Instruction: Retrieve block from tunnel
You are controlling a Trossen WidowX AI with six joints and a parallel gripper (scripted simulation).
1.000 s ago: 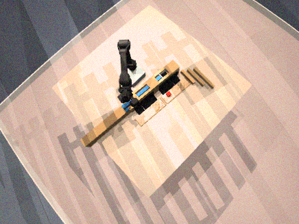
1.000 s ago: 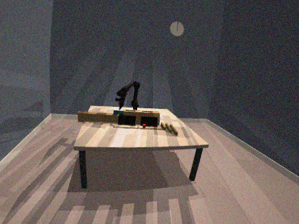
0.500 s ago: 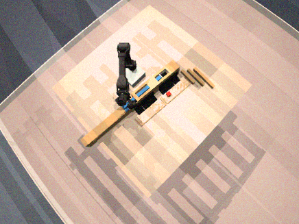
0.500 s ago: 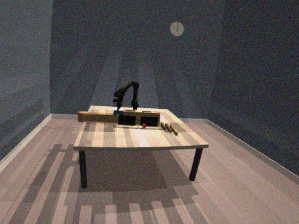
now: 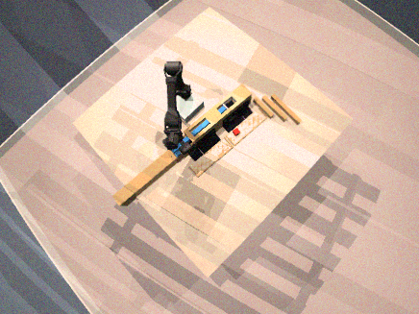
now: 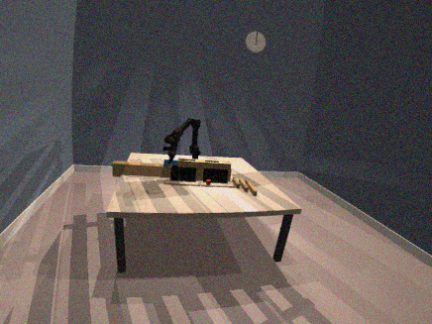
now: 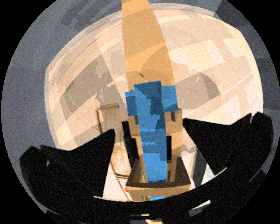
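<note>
Right now my gripper tip is 5 cm to the right of the wooden tunnel, 5 cm above it and 3 cm short of it. From my gripper tip the other things lie so: small red block: 30 cm to the left, 18 cm ahead, 10 cm below.
</note>
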